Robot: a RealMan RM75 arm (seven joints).
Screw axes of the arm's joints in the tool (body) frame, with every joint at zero. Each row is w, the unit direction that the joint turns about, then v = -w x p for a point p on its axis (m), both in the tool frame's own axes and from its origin. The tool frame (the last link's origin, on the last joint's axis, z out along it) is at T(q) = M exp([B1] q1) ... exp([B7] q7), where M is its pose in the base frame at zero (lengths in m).
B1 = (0, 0, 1, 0.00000, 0.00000, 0.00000)
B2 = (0, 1, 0, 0.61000, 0.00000, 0.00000)
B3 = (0, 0, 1, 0.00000, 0.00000, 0.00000)
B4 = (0, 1, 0, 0.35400, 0.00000, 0.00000)
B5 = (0, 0, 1, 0.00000, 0.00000, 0.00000)
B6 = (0, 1, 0, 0.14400, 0.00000, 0.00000)
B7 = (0, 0, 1, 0.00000, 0.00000, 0.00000)
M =
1 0 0 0.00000
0 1 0 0.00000
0 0 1 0.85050
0 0 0 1
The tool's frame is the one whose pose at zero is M.
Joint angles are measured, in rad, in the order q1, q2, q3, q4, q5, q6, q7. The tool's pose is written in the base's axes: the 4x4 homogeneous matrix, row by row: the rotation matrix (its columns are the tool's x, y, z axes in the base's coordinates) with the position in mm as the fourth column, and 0 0 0 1 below. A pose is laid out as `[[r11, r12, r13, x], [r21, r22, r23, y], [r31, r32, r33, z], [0, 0, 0, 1]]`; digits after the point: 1 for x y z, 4 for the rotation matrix.
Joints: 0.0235, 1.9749, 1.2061, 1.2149, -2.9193, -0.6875, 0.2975
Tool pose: [[0.5434, -0.7444, -0.3880, 214.8], [0.1705, -0.3547, 0.9193, 322.7], [-0.8220, -0.5657, -0.0659, 37.0], [0, 0, 0, 1]]
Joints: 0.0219, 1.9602, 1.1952, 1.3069, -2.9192, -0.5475, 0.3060
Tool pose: [[0.5600, -0.7460, -0.3604, 203.2], [0.1078, -0.3657, 0.9245, 327.4], [-0.8215, -0.5565, -0.1243, 35.8], [0, 0, 0, 1]]
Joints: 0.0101, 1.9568, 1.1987, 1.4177, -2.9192, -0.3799, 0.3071
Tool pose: [[0.5760, -0.7548, -0.3139, 191.3], [0.0399, -0.3576, 0.9330, 330.1], [-0.8165, -0.5499, -0.1759, 36.8], [0, 0, 0, 1]]
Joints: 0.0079, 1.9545, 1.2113, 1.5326, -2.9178, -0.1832, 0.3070
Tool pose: [[0.5964, -0.7616, -0.2533, 179.1], [-0.0400, -0.3434, 0.9383, 333.3], [-0.8017, -0.5495, -0.2353, 39.3], [0, 0, 0, 1]]
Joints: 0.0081, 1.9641, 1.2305, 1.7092, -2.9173, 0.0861, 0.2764
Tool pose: [[0.6328, -0.7500, -0.1924, 153.8], [-0.1184, -0.3393, 0.9332, 331.9], [-0.7652, -0.5677, -0.3036, 45.7], [0, 0, 0, 1]]
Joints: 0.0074, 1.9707, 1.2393, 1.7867, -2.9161, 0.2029, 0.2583
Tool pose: [[0.6496, -0.7418, -0.1666, 142.9], [-0.1497, -0.3396, 0.9286, 328.9], [-0.7454, -0.5783, -0.3317, 49.1], [0, 0, 0, 1]]
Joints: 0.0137, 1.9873, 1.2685, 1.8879, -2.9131, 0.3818, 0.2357
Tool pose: [[0.6675, -0.7358, -0.1144, 131.1], [-0.2022, -0.3269, 0.9232, 325.5], [-0.7166, -0.5931, -0.3670, 56.3], [0, 0, 0, 1]]
